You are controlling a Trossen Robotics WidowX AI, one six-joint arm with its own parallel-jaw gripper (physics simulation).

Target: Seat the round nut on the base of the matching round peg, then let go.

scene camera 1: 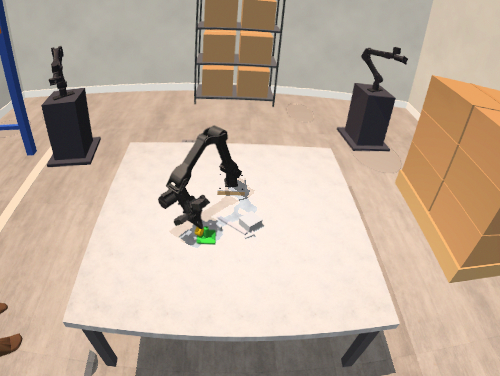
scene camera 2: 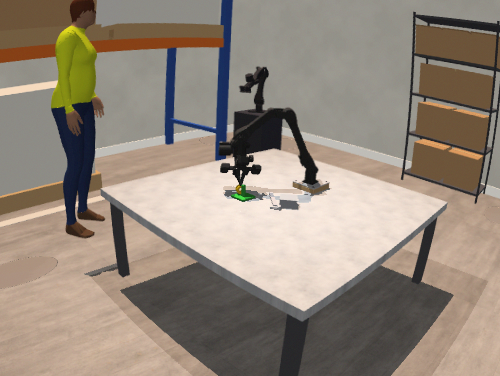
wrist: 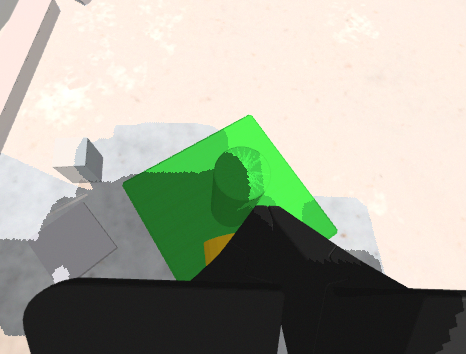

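The green round peg [scene camera 1: 206, 232] [scene camera 2: 244, 189] [wrist: 239, 175] stands upright on its square green base [scene camera 1: 206, 241] [scene camera 2: 243, 197] [wrist: 170, 210]. The yellow nut [scene camera 1: 199, 232] [scene camera 2: 239, 189] [wrist: 216, 248] is beside the peg, not around it. It looks to be standing on its edge, at the side of the base; in the wrist view most of it is hidden behind the fingers. My gripper [scene camera 1: 201, 226] [scene camera 2: 241, 184] [wrist: 265, 217] is shut with nothing between its fingers. The fingertips are low over the base, close to the nut and the peg.
A pale grey block [scene camera 1: 250, 221] lies to the right of the base in scene camera 1, with a thin rod [scene camera 1: 233, 225] between them. A small pale block [wrist: 90, 160] and a grey square piece [wrist: 75, 242] lie left of the base in the wrist view.
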